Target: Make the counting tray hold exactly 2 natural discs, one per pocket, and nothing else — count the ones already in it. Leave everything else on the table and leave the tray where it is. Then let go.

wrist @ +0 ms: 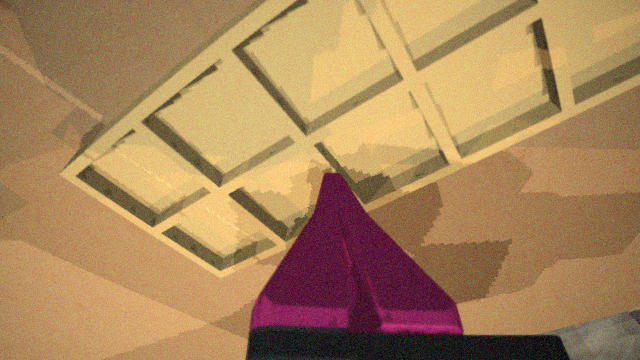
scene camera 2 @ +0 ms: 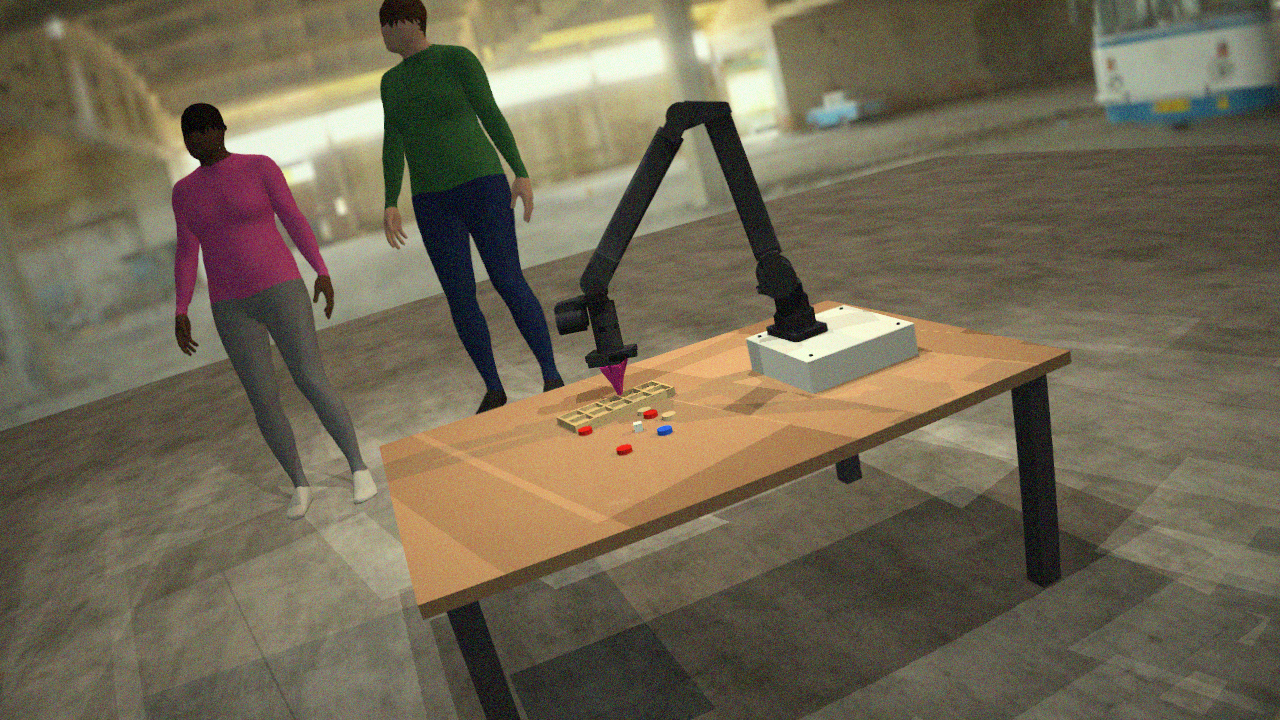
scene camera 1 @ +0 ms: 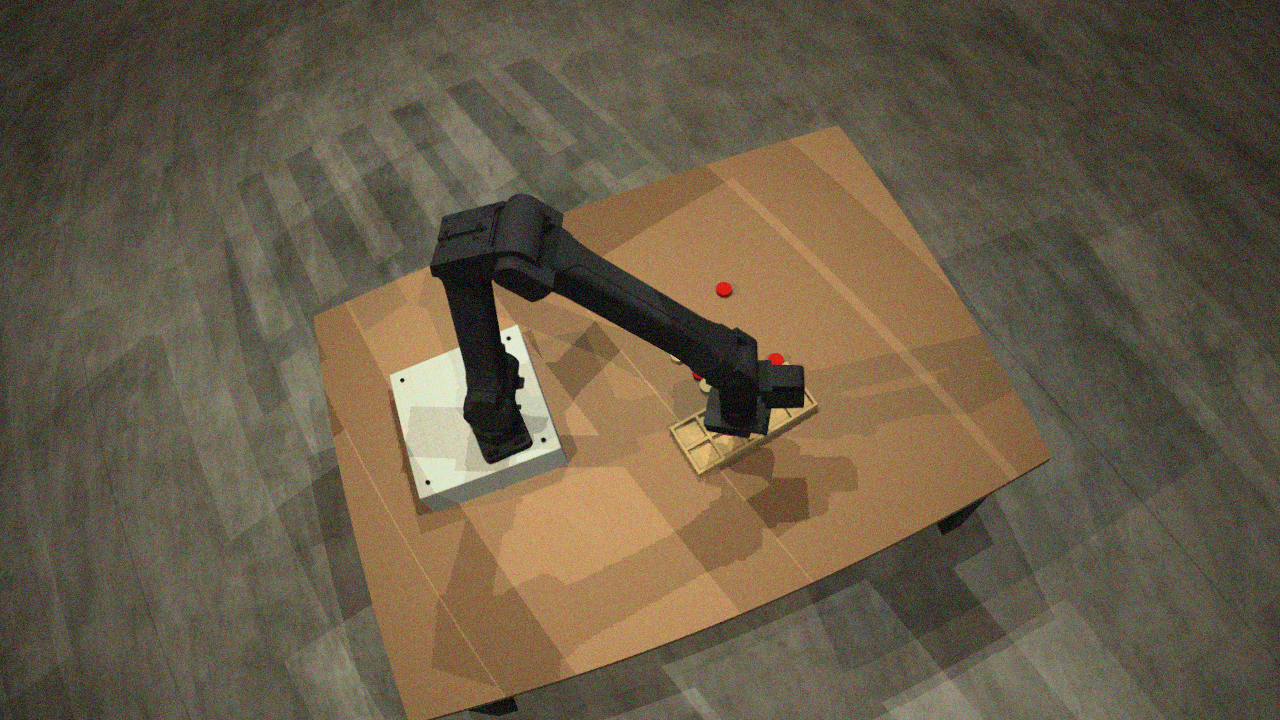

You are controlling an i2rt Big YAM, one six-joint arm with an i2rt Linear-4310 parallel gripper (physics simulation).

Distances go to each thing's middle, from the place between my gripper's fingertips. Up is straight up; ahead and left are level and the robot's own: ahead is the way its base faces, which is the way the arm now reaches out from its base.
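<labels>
Counting tray (scene camera 1: 705,451): my hand 1 cm above it, 2 cm short of it, 2 cm to the right of it.
</labels>
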